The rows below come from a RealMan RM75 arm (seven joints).
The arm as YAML. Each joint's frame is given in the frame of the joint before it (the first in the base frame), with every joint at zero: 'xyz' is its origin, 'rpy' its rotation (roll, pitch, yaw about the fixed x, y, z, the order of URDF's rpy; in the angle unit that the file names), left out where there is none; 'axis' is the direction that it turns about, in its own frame. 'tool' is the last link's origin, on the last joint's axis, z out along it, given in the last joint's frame.
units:
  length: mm
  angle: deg
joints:
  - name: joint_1
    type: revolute
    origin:
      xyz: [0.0, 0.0, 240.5]
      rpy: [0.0, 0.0, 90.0]
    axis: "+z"
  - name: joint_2
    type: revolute
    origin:
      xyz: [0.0, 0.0, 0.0]
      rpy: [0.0, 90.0, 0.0]
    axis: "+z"
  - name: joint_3
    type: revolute
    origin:
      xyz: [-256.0, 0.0, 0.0]
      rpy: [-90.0, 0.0, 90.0]
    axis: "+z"
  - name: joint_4
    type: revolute
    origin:
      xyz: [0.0, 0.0, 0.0]
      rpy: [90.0, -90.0, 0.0]
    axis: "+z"
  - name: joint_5
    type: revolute
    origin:
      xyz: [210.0, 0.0, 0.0]
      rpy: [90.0, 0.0, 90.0]
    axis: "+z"
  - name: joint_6
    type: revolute
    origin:
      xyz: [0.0, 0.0, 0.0]
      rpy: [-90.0, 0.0, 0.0]
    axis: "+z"
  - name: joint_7
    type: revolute
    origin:
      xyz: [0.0, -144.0, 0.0]
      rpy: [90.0, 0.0, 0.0]
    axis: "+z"
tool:
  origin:
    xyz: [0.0, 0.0, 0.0]
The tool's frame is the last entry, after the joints.
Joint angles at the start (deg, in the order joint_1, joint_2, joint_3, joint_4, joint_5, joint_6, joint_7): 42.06, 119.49, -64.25, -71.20, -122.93, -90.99, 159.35
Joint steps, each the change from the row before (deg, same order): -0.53, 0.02, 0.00, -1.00, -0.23, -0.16, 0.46; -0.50, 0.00, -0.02, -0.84, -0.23, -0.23, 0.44; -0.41, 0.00, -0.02, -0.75, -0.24, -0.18, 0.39; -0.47, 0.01, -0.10, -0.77, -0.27, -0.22, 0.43; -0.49, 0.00, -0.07, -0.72, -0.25, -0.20, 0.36; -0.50, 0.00, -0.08, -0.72, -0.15, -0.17, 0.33; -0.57, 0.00, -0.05, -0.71, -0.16, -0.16, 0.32; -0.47, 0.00, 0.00, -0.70, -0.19, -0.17, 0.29; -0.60, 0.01, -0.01, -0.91, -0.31, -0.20, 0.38; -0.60, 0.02, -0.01, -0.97, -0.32, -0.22, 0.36; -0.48, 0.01, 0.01, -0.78, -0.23, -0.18, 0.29
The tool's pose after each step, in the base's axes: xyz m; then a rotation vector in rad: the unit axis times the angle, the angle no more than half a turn. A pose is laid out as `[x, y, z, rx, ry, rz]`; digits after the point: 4 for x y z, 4 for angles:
[0.1065, 0.3725, 0.0173, -2.6662, 1.4351, 0.2618]
[0.1079, 0.3713, 0.0191, -2.6570, 1.4380, 0.2590]
[0.1089, 0.3704, 0.0207, -2.6487, 1.4395, 0.2562]
[0.1103, 0.3691, 0.0220, -2.6404, 1.4426, 0.2508]
[0.1119, 0.3678, 0.0234, -2.6319, 1.4456, 0.2461]
[0.1133, 0.3665, 0.0247, -2.6244, 1.4480, 0.2436]
[0.1152, 0.3651, 0.0262, -2.6153, 1.4522, 0.2414]
[0.1167, 0.3640, 0.0277, -2.6070, 1.4540, 0.2395]
[0.1186, 0.3625, 0.0297, -2.5956, 1.4561, 0.2361]
[0.1203, 0.3610, 0.0317, -2.5846, 1.4565, 0.2326]
[0.1216, 0.3598, 0.0334, -2.5758, 1.4569, 0.2306]

